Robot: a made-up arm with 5 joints. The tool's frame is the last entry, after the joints. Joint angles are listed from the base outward. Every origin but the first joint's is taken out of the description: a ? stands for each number. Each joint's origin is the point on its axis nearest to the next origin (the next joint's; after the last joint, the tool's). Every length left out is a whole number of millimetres.
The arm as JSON. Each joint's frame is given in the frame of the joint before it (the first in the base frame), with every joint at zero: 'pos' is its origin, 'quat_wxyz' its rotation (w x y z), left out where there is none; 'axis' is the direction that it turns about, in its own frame. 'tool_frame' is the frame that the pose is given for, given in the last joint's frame.
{
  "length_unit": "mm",
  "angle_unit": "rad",
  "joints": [
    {
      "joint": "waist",
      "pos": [
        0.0,
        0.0,
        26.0
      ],
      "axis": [
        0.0,
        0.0,
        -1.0
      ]
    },
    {
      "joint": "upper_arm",
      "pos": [
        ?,
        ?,
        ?
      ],
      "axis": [
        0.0,
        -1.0,
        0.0
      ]
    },
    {
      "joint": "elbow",
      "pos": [
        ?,
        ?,
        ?
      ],
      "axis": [
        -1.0,
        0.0,
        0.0
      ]
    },
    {
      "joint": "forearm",
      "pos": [
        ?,
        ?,
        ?
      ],
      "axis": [
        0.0,
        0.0,
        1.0
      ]
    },
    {
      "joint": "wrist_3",
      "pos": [
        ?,
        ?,
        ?
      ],
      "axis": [
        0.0,
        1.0,
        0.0
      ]
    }
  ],
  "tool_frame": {
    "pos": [
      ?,
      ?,
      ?
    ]
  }
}
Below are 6 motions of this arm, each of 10 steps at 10 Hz.
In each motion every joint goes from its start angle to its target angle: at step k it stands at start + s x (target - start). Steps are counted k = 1, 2, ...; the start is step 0. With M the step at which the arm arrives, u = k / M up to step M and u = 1 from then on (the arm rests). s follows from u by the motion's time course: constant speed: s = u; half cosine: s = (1 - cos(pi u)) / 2; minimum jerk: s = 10 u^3 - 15 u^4 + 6 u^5.
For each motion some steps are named. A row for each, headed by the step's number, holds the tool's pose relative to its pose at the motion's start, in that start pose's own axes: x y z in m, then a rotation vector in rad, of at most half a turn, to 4 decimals.
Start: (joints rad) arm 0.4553 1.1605 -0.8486 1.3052 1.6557
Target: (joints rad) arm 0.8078 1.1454 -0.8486 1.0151 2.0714
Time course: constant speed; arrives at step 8
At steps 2, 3, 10:
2: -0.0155 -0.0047 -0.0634 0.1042 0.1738 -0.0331
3: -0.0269 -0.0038 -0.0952 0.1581 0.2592 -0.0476
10: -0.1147 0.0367 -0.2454 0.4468 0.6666 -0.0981

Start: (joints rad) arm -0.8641 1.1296 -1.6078 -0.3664 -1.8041
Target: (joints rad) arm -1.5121 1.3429 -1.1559 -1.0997 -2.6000
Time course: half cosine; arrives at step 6
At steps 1, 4, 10:
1: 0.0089 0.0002 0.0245 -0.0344 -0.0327 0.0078
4: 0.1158 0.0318 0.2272 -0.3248 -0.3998 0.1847
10: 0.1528 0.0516 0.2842 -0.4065 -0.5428 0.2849

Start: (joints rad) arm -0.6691 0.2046 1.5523 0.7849 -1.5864
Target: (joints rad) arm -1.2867 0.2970 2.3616 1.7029 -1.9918
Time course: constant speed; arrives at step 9
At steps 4, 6, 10:
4: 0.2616 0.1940 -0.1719 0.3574 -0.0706 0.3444
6: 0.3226 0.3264 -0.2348 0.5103 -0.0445 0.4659
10: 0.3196 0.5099 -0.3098 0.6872 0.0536 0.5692

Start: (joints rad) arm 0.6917 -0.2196 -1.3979 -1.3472 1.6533
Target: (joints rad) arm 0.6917 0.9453 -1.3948 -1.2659 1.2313
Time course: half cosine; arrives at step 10
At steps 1, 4, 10:
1: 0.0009 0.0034 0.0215 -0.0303 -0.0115 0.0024
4: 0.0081 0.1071 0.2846 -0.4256 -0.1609 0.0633
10: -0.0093 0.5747 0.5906 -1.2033 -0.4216 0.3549

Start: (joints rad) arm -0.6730 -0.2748 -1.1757 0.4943 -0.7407
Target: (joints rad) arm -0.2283 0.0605 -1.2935 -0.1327 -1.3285
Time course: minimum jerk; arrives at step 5
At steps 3, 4, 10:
3: -0.2696 0.0054 0.1696 -0.2449 -0.7813 -0.2078
4: -0.3820 0.0262 0.1793 -0.3426 -1.0678 -0.2803
10: -0.4064 0.0318 0.1774 -0.3650 -1.1307 -0.2962

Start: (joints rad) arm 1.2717 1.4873 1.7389 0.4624 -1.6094
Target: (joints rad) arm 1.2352 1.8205 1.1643 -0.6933 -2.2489
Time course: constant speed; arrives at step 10
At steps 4, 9, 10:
4: -0.2319 0.1364 0.4663 -0.6277 -0.2969 -0.1414
9: -0.4474 0.6550 0.8096 -1.4501 -0.4648 -0.1363
10: -0.4654 0.7808 0.8323 -1.6120 -0.4603 -0.1117

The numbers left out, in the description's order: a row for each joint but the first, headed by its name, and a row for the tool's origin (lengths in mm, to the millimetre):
upper_arm: 76.0 76.0 0.0
elbow: -49.0 0.0 333.0
forearm: 0.0 -290.0 74.0
wrist_3: 110.0 -656.0 0.0
tool: 58.0 0.0 52.0

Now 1 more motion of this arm.
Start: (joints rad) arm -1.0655 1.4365 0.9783 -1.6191 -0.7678
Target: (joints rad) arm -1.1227 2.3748 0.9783 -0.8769 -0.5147
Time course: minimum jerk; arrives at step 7
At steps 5, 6, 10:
5: -0.4076 -0.4144 -0.1832 0.3073 0.1450 -0.2993
6: -0.4840 -0.4490 -0.1943 0.3453 0.1438 -0.3346
10: -0.4989 -0.4548 -0.1960 0.3523 0.1430 -0.3411

